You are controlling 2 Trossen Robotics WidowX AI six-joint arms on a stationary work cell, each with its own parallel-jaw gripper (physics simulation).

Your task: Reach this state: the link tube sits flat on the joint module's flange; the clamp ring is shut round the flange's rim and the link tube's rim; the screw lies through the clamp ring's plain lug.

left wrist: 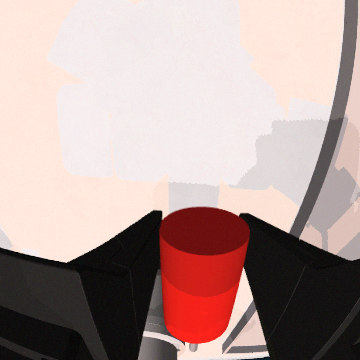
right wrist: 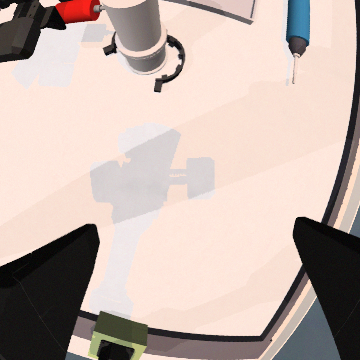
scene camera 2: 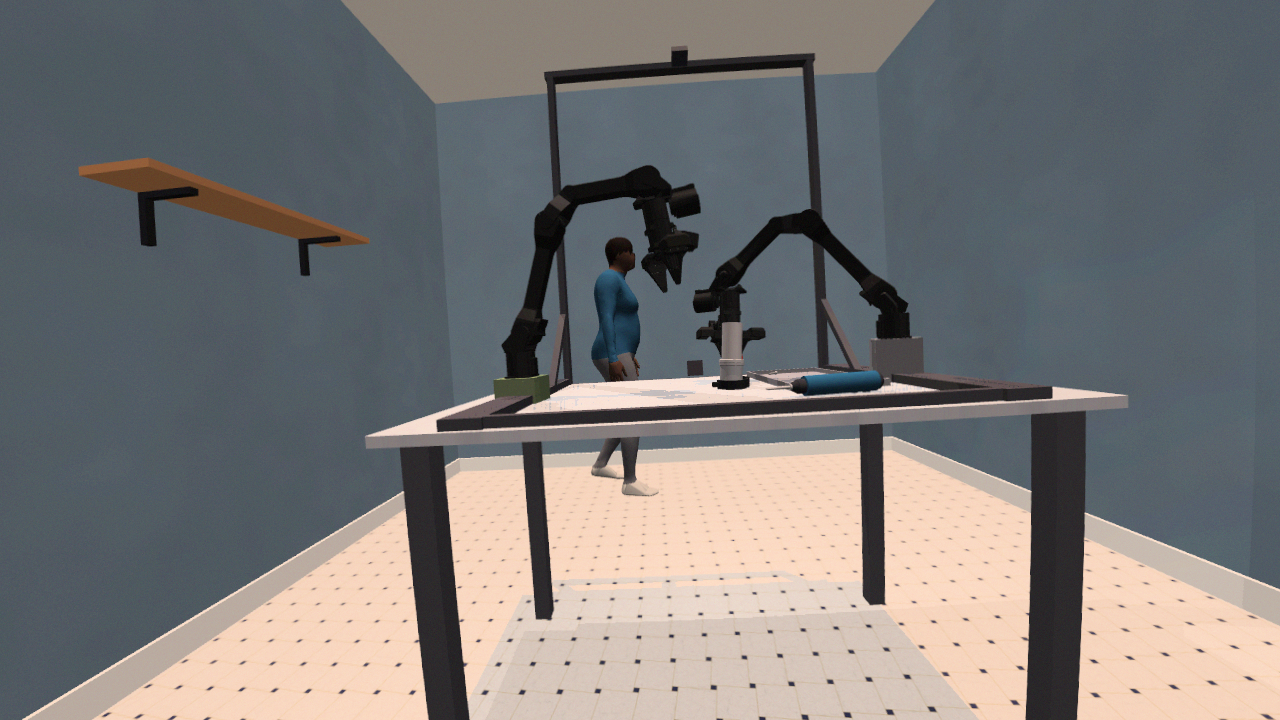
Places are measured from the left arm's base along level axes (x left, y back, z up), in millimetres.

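Pixels of known places: left gripper, fingertip midpoint: [left wrist: 200, 221] [right wrist: 67, 17]; right gripper, fingertip midpoint: [right wrist: 198, 232] [scene camera 2: 671, 288]; left arm's base at its link origin: [scene camera 2: 894, 338]; right arm's base at its link origin: [right wrist: 114, 351] [scene camera 2: 522, 377].
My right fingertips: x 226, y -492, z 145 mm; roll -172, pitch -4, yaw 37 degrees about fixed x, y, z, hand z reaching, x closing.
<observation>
For each thing: its top centre in the pictures, then the offset to it from my right fingertips. "pt": a spot on its surface instead.
- link tube at its top centre: [scene camera 2: 730, 322] dz -82, dx -134, dy +111 mm
- joint module at its top centre: [right wrist: 141, 37] [scene camera 2: 730, 361] dz -180, dx -128, dy +107 mm
- black clamp ring at a spot on its surface: [right wrist: 182, 60] [scene camera 2: 734, 380] pt dz -225, dx -74, dy +123 mm
- red-headed screw at its top centre: [left wrist: 196, 337] [right wrist: 84, 2] dz -157, dx -214, dy +107 mm
- blue screwdriver at its top centre: [right wrist: 304, 16] [scene camera 2: 823, 373] dz -204, dx +28, dy +318 mm
- dark-edged tray at a spot on its surface: [right wrist: 252, 14] pt dz -232, dx -38, dy +266 mm
The link tube [scene camera 2: 732, 340] [right wrist: 134, 24] stands upright on the flange of the joint module [scene camera 2: 731, 370] [right wrist: 147, 63]. The black clamp ring [scene camera 2: 733, 383] [right wrist: 182, 60] lies low around the module's foot, below the rims, its lug ends spread apart; its far part is hidden. My left gripper [scene camera 2: 731, 343] [left wrist: 200, 221] [right wrist: 67, 17] is shut on the red-headed screw [left wrist: 200, 280] [right wrist: 80, 10], whose short grey shank points at the tube's side. My right gripper [scene camera 2: 670, 284] [right wrist: 198, 232] is open and empty, high above the table at the left of the scene view.
A blue screwdriver [scene camera 2: 839, 383] [right wrist: 298, 20] lies on the table, right of the tube. A dark-edged tray [right wrist: 252, 14] is behind it. Dark rails [scene camera 2: 716, 411] run along the table's edge. A person [scene camera 2: 615, 308] is behind the table.
</observation>
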